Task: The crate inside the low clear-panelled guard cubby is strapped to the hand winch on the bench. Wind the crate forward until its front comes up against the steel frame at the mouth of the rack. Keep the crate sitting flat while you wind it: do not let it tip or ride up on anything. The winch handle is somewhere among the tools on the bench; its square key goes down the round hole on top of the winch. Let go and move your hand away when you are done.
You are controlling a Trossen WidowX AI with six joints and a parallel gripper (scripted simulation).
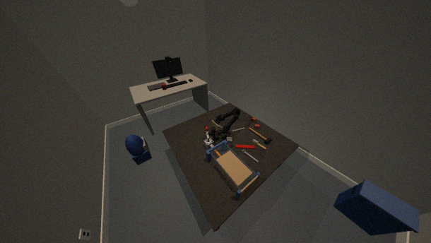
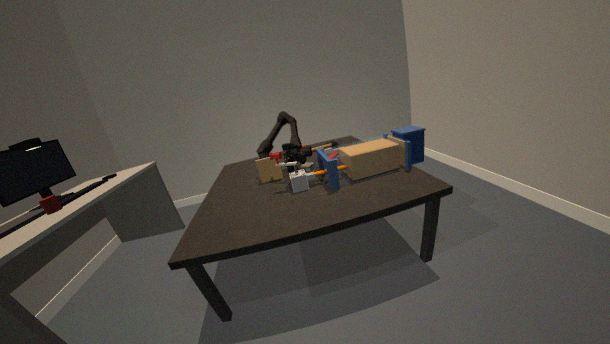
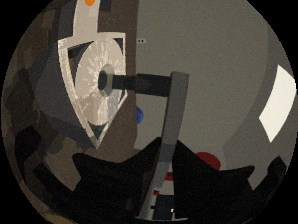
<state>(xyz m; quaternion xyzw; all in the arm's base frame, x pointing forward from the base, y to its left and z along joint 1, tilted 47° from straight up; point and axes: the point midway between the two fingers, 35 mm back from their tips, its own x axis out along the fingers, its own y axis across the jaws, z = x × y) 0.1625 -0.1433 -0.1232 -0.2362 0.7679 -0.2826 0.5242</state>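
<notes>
The red knob lies 40 mm behind my gripper tip, 40 mm above it and 20 mm to the left of it. Also, from my gripper tip: winch handle: 10 mm to the left, 10 mm behind, 10 mm above; grey hand winch: 120 mm below, 40 mm ahead, 20 mm to the right; blue frame: 210 mm ahead, 40 mm below.
</notes>
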